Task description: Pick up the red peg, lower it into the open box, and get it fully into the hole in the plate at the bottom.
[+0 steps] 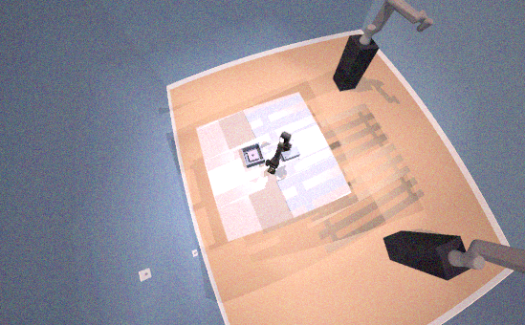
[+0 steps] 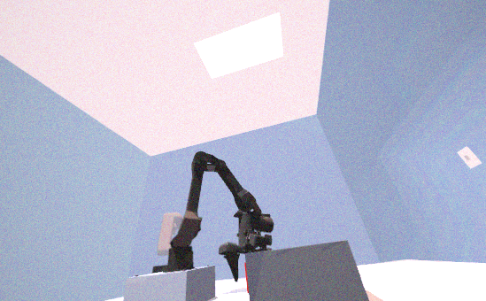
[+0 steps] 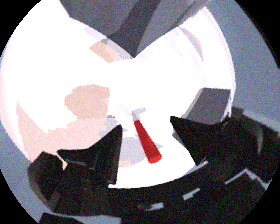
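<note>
Right now the red peg is 20 mm to the left of my gripper tip and 10 mm above it. Also, from my gripper tip: plate 180 mm ahead, 150 mm to the right, 20 mm above; grey box 180 mm ahead, 150 mm to the right.
</note>
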